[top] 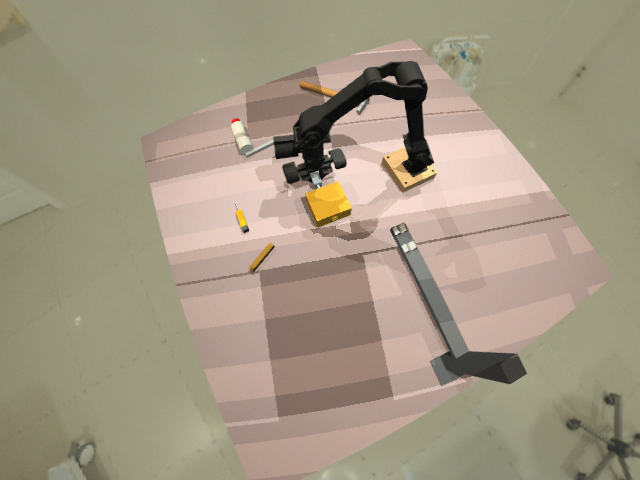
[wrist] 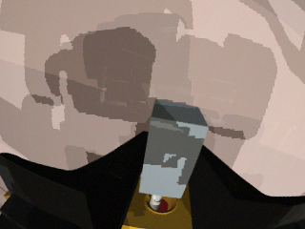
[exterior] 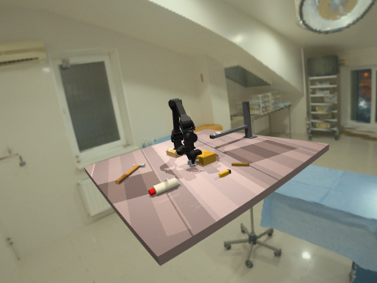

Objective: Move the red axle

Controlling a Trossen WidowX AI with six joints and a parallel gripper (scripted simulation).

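My gripper tip is 1 cm short of the yellow beam, 10 cm to the right of it and 1 cm below it. From my gripper tip the other things lie so: yellow screwdriver 27 cm ahead, 1 cm to the right, 1 cm below; then grey bar 10 cm ahead, 23 cm to the right, 1 cm below; then light-blue piece 2 cm to the left, 1 cm above.
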